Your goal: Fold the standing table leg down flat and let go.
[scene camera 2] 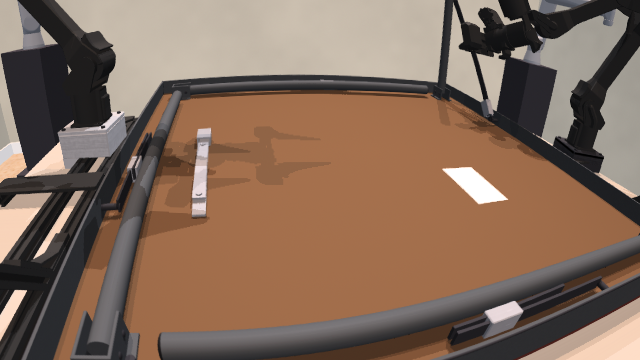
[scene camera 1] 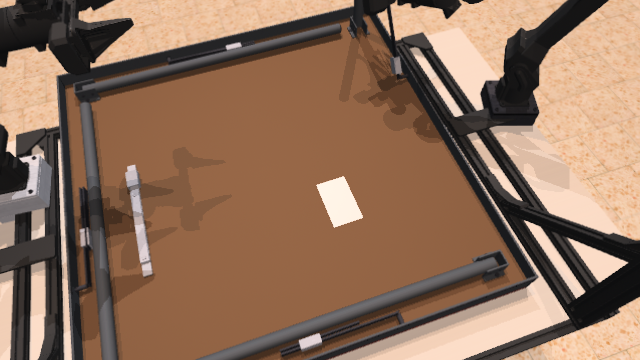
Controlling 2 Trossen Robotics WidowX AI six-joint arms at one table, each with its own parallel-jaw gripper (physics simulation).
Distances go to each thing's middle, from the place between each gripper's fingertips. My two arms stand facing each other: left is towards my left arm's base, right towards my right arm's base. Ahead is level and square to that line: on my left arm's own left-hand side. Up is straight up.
Now: left hand 140 mm past the pale bar [scene camera 1: 132, 176], 110 mm to the right of it and 350 mm above it. Round my left hand: white rectangle [scene camera 1: 340, 204] 190 mm behind, 270 mm to the right, 360 mm below.
Right now the white rectangle is 420 mm behind my right hand, 180 mm to the left of it and 160 mm below it. The rest, counted from my right hand: pale bar: 570 mm to the left, 380 mm behind, 150 mm below.
